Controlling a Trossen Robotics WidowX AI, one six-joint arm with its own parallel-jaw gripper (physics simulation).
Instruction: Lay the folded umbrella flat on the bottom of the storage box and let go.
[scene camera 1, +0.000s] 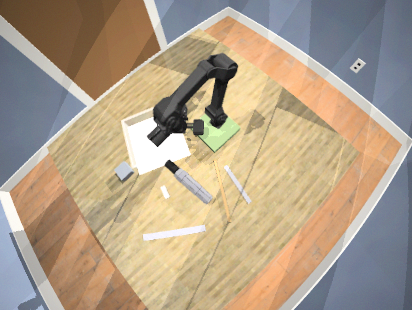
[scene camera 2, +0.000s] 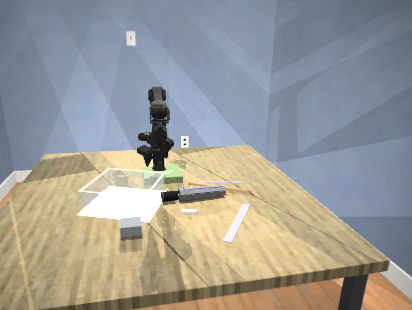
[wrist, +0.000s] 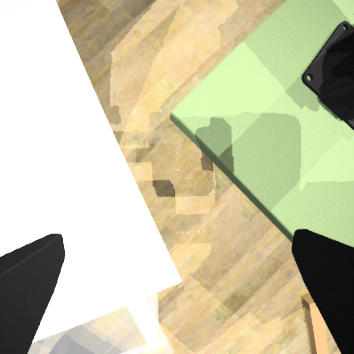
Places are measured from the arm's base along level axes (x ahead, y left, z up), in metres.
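Pixels of known places: gripper, between the fingertips: (scene camera 1: 185, 131) (scene camera 2: 154, 163) (wrist: 179, 243); arm's base, origin of its link: (scene camera 1: 217, 121) (scene camera 2: 158, 168) (wrist: 349, 75).
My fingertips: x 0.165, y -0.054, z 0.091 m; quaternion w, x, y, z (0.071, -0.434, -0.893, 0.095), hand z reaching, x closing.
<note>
Ahead of a thing's pixels: the offset from my fingertips to its top centre.
The folded umbrella @[dx +0.161, dy +0.139, dz -0.067 m] (scene camera 1: 194, 186) (scene camera 2: 202, 193), grey with a black handle, lies on the table outside the storage box, its handle end close to the box's near side. It does not show in the wrist view. The storage box @[dx +0.106, dy -0.140, dz -0.027 m] (scene camera 1: 128, 145) (scene camera 2: 94, 179) (wrist: 90, 150) has a white bottom and pale see-through walls. My gripper (scene camera 1: 177, 132) (scene camera 2: 155, 161) (wrist: 179, 243) is open and empty, raised above the table between the box and the green base plate. In the wrist view, its left finger overlaps the white bottom and its right finger the plate's edge. The arm hides part of the box in scene camera 1's view.
The green plate (scene camera 1: 215, 140) (scene camera 2: 172, 175) (wrist: 255, 95) lies under the arm's base. A grey block @[dx +0.338, dy -0.149, dz -0.088 m] (scene camera 1: 124, 171) (scene camera 2: 131, 227) stands beside the box. A small white block @[dx +0.273, dy +0.084, dz -0.112 m] (scene camera 1: 165, 192) (scene camera 2: 189, 212), a thin wooden stick @[dx +0.087, dy +0.286, dz -0.112 m] (scene camera 1: 221, 190) and two white strips @[dx +0.388, dy +0.243, dz -0.122 m] (scene camera 1: 175, 233) @[dx +0.018, dy +0.325, dz -0.122 m] (scene camera 1: 237, 184) lie around the umbrella.
</note>
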